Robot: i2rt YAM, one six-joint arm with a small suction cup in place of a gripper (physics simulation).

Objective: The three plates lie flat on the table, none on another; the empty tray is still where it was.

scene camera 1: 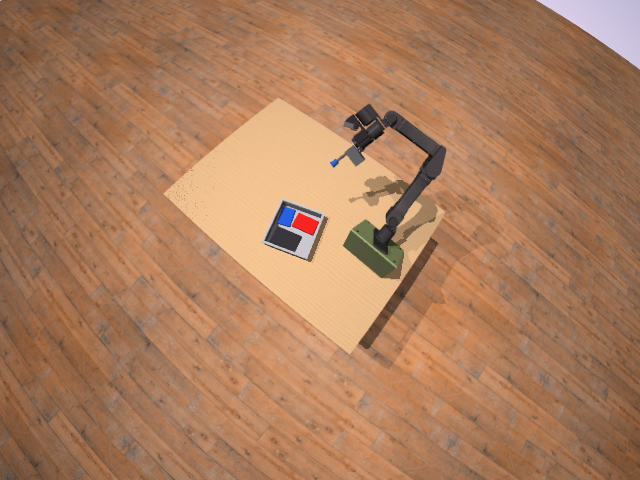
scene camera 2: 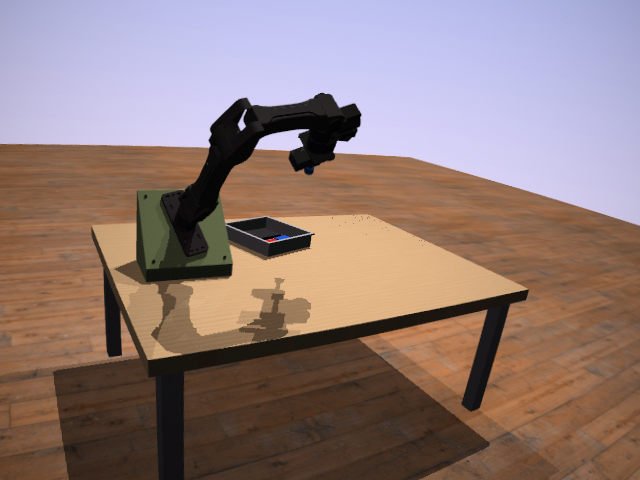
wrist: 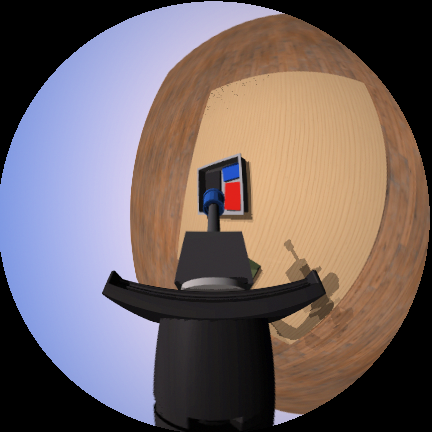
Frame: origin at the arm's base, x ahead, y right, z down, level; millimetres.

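Seen in the pictures: end effector, tool point: [scene camera 1: 331, 164] [scene camera 2: 308, 170] [wrist: 213, 197]; arm's base, origin of the base link: [scene camera 1: 379, 241] [scene camera 2: 184, 223].
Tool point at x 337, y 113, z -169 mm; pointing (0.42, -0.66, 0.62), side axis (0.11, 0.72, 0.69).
Offsets run from my tool point to a thing's middle. Level surfaces: height alone.
The grey tray @[dx +37, dy -235, dz +278 mm] [scene camera 1: 307, 249] [scene camera 2: 289, 246] [wrist: 245, 185] stands on the table. Three plates lie in it side by side: a blue plate @[dx +108, dy -194, dz +295 mm] [scene camera 1: 286, 217] [scene camera 2: 282, 237] [wrist: 231, 173], a red plate @[dx +8, dy -176, dz +294 mm] [scene camera 1: 305, 223] [scene camera 2: 271, 240] [wrist: 232, 196] and a black plate @[dx +46, dy -294, dz +295 mm] [scene camera 1: 284, 239] [wrist: 213, 180]. They look flat, none on another. In the scene camera 2 view the tray's wall hides part of them. My gripper [scene camera 1: 333, 163] [scene camera 2: 308, 170] [wrist: 213, 199], a blue suction cup, is open, with nothing on it. It hangs high above the table, off to one side of the tray. In the wrist view it covers part of the black plate.
The table @[dz +303 mm] [scene camera 1: 248, 149] [scene camera 2: 392, 268] [wrist: 300, 150] is light wood. My arm's green base [scene camera 1: 369, 253] [scene camera 2: 155, 272] [wrist: 255, 269] stands near one end of the table, close to the tray. The arm's shadow falls on the table. No second tray shows.
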